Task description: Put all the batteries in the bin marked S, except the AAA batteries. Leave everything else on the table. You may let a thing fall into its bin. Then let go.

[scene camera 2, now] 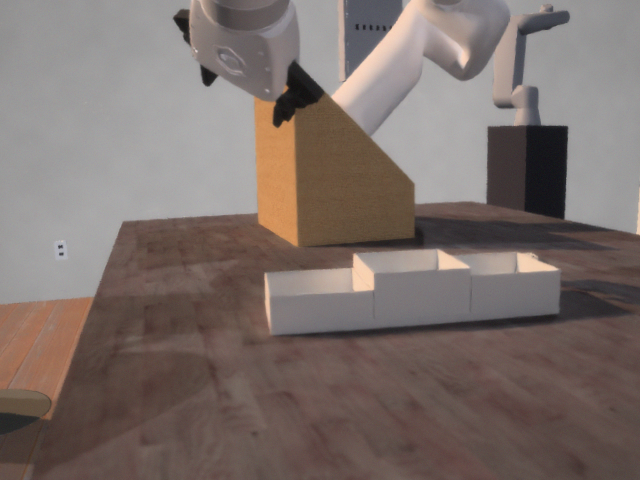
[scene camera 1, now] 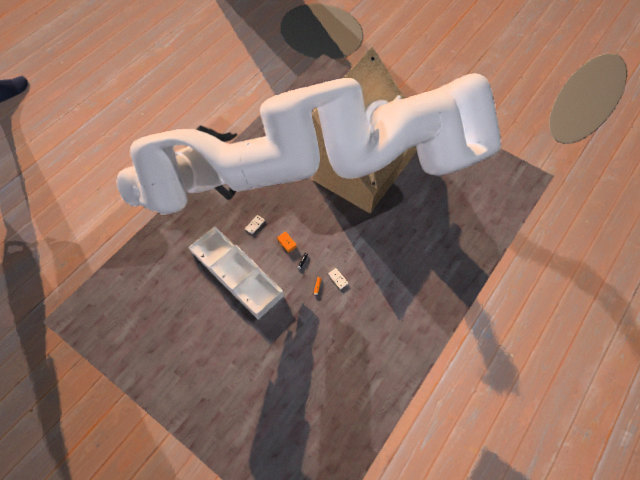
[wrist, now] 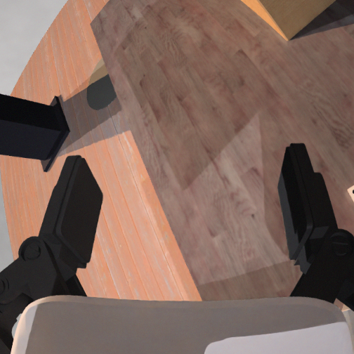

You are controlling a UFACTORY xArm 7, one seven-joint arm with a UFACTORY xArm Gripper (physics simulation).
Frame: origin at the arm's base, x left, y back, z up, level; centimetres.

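Seen in the pictures: gripper, fingertip midpoint: point(scene camera 2: 248, 96); arm's base, link origin: point(scene camera 2: 334, 135).
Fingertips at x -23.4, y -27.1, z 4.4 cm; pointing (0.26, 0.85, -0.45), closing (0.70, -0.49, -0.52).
Observation:
Pixels of each thing's top centre, then the offset from my fingertips to it. "spot": a spot on its surface instead.
- row, surface spot: point(scene camera 2: 421, 297) spot: dy -23.8, dx +6.7, dz -17.8 cm
- orange block, top centre: point(scene camera 1: 286, 240) dy -6.4, dx +14.6, dz -18.4 cm
- small dark cylinder-like piece, top centre: point(scene camera 1: 302, 260) dy -9.0, dx +20.8, dz -19.1 cm
- small slim orange piece, top centre: point(scene camera 1: 317, 285) dy -13.3, dx +27.4, dz -19.1 cm
Three white bins joined in a row point(scene camera 1: 269, 305) point(scene camera 2: 421, 297) stand on the table; small dark marks on them are too small to read, so I cannot tell which is S. An orange block point(scene camera 1: 286, 241), a small dark cylinder-like piece point(scene camera 1: 302, 260) and a small slim orange piece point(scene camera 1: 317, 285) lie on the table beside the bins; they look like batteries, but their sizes cannot be read. My gripper point(scene camera 2: 242, 103) point(wrist: 184, 169) is wide open and empty, high above the table, partly hidden under the arm in scene camera 1.
Two white pieces with dark dots, like dominoes, lie on the table: one point(scene camera 1: 254, 224) near the bins, the other point(scene camera 1: 338, 279) beside the slim orange piece. A tan wedge-shaped block point(scene camera 1: 370, 193) point(scene camera 2: 351, 180) point(wrist: 295, 17) stands under the arm. The table edge shows in the wrist view.

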